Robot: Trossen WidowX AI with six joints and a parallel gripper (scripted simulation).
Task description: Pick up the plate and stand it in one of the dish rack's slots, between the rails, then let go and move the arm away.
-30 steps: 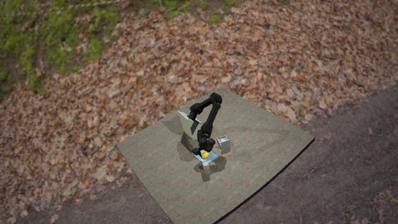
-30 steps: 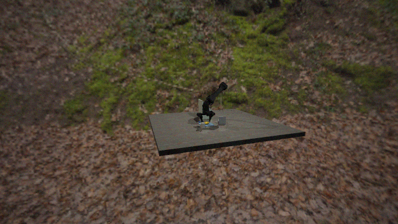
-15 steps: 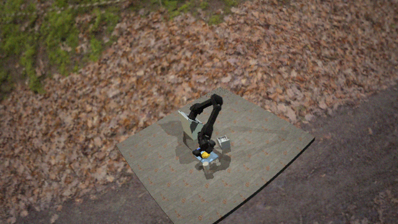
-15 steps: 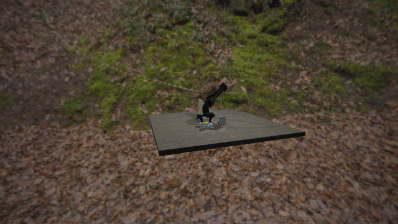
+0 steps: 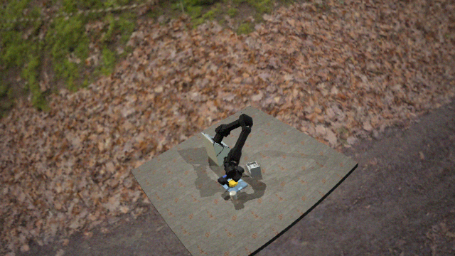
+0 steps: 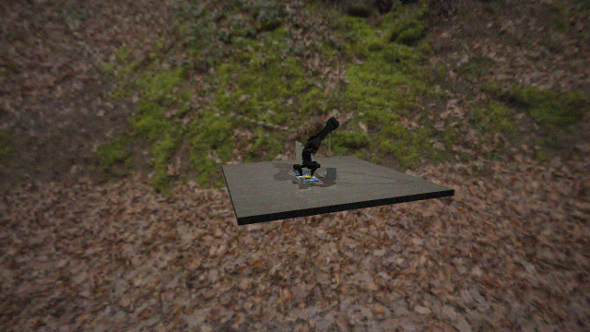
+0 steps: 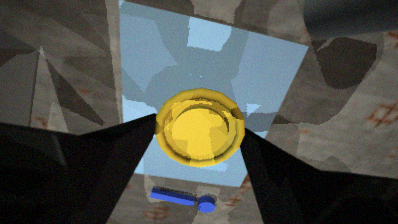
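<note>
My gripper tip is now 1 cm above the light blue mat. From my gripper tip the other things lie so: blue spoon (11 cm behind, 3 cm to the right); yellow plate (1 cm above); cup (12 cm ahead, 6 cm to the right, 2 cm above).
</note>
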